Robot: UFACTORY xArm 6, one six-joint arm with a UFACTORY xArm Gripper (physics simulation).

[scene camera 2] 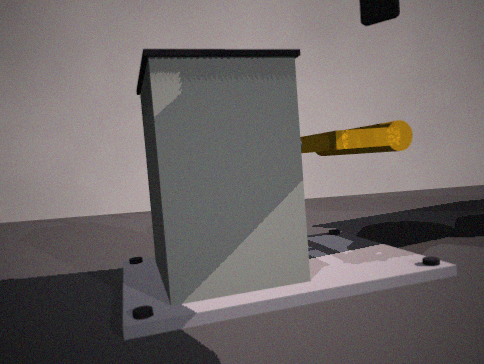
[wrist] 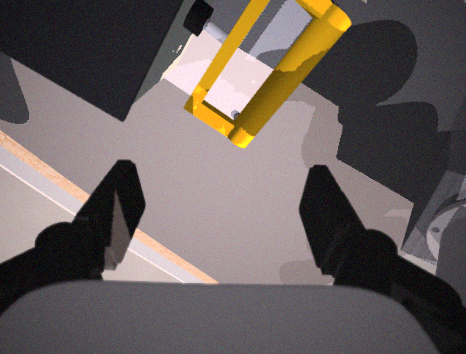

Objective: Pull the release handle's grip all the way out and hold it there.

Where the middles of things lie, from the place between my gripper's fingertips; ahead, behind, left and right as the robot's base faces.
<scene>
Right now my hand is 20 cm above the pale base plate (scene camera 2: pixel 341 265), 9 cm short of it and 2 cm to the left of it.
</scene>
